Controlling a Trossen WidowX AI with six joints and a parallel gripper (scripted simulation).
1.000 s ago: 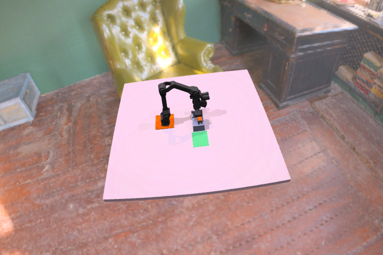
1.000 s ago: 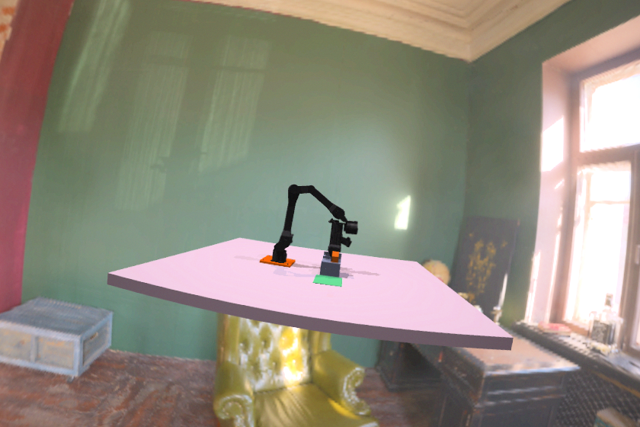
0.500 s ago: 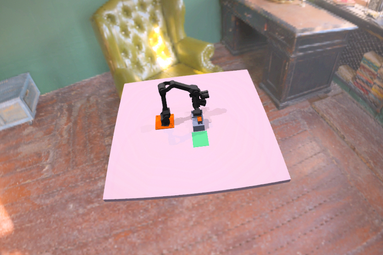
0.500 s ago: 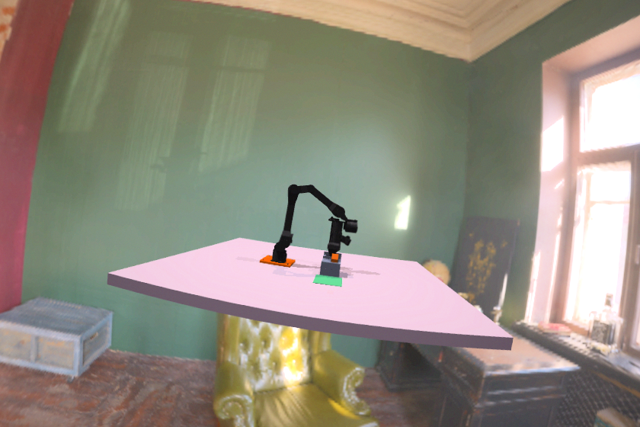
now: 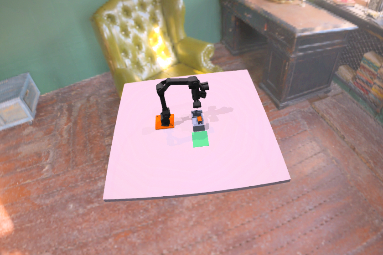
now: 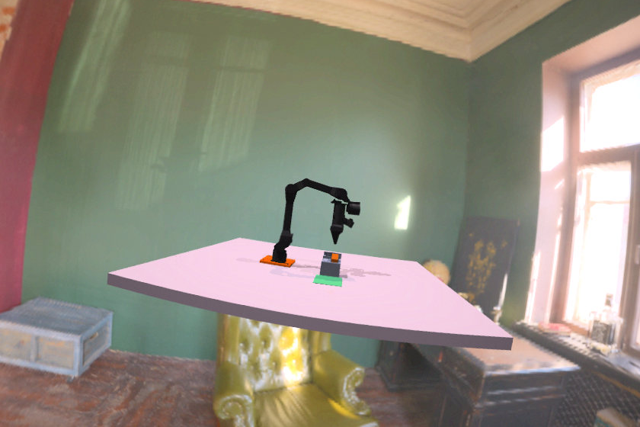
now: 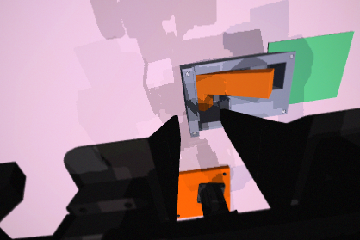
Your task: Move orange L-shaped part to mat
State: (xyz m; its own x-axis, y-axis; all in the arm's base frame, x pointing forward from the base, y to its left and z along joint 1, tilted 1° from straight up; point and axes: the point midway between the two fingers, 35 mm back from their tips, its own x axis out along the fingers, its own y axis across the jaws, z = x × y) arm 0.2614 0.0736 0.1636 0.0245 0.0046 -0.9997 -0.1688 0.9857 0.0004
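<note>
Right now my gripper tip is 4 cm to the left of the orange L-shaped part and 9 cm above it. Round my gripper tip: green mat (3 cm ahead, 22 cm to the right, 15 cm below).
</note>
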